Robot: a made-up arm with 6 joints.
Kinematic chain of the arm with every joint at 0, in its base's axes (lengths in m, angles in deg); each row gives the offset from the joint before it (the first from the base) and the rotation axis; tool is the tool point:
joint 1: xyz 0 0 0.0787 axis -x
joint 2: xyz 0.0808 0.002 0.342 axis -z
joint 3: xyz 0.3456 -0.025 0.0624 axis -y
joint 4: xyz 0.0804 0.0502 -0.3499 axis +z
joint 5: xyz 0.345 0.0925 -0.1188 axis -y
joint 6: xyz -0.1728 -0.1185 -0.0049 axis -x
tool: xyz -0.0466 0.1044 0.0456
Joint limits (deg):
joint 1: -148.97..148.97
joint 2: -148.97..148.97
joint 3: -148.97..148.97
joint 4: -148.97..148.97
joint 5: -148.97..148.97
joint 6: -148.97..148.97
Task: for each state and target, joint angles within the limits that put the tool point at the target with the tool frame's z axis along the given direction. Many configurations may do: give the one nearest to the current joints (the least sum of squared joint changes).
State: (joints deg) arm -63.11 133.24 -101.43 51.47 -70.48 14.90
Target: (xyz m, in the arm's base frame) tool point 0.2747 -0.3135 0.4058 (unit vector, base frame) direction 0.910 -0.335 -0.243
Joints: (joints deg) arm -45.20 89.44 -121.79 46.20 -55.35 55.77
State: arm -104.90 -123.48 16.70 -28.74 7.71 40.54
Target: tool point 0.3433 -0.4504 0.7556 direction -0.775 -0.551 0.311
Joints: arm -122.69 -72.66 32.23 -25.20 7.40 84.87
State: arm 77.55 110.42 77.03 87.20 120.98 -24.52
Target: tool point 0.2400 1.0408 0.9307 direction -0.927 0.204 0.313
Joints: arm 96.91 101.30 105.08 45.33 132.67 -37.74
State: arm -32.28 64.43 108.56 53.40 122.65 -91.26
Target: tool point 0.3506 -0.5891 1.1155 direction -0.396 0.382 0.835
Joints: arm 6.29 77.22 121.55 53.49 64.51 -109.26
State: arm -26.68 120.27 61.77 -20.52 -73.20 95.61
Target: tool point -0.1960 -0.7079 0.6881 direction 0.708 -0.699 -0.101
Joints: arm -17.50 131.36 93.85 9.00 -103.41 74.27
